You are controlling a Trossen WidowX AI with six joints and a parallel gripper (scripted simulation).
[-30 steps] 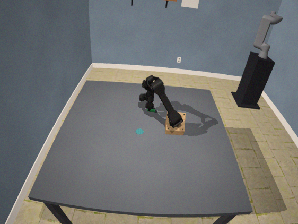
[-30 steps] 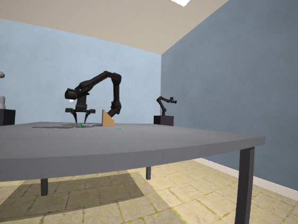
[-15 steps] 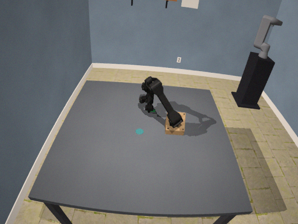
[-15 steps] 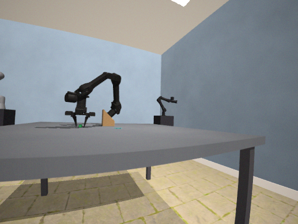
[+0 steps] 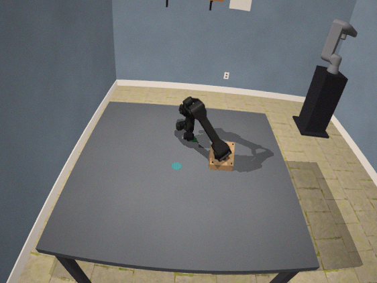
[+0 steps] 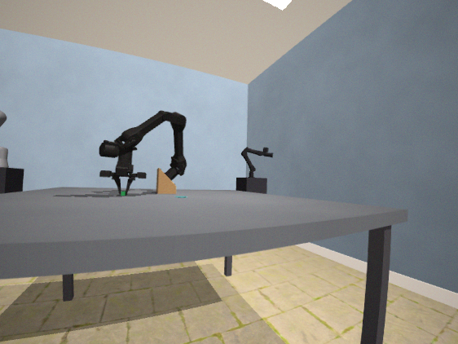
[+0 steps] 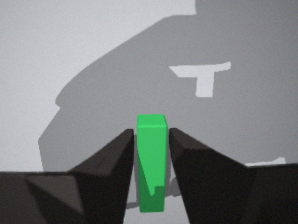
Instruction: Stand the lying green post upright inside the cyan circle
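Now: the green post 3 cm below my hand and 2 cm behind it. Round my hand: cyan circle (25 cm to the left, 5 cm ahead, 4 cm below).
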